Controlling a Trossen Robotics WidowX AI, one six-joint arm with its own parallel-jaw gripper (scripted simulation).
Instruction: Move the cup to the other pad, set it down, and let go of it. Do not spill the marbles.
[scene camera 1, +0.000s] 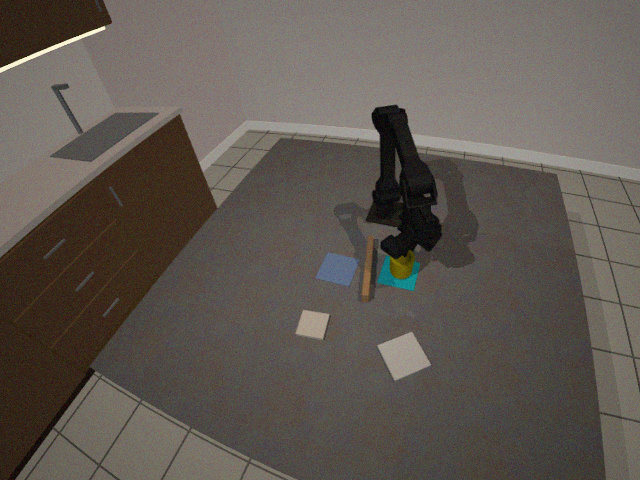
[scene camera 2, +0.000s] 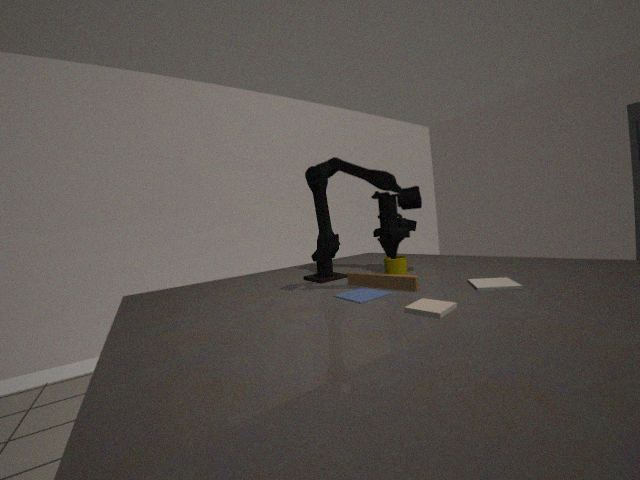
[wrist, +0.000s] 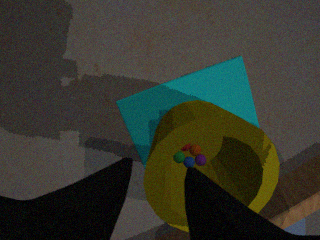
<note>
I see my gripper (scene camera 2: 391, 259), a blue pad (scene camera 1: 339, 269), a wooden bar (scene camera 2: 385, 281) and a teal pad (wrist: 226, 84).
My gripper shows as well in scene camera 1 (scene camera 1: 408, 253) and in the wrist view (wrist: 159, 170).
</note>
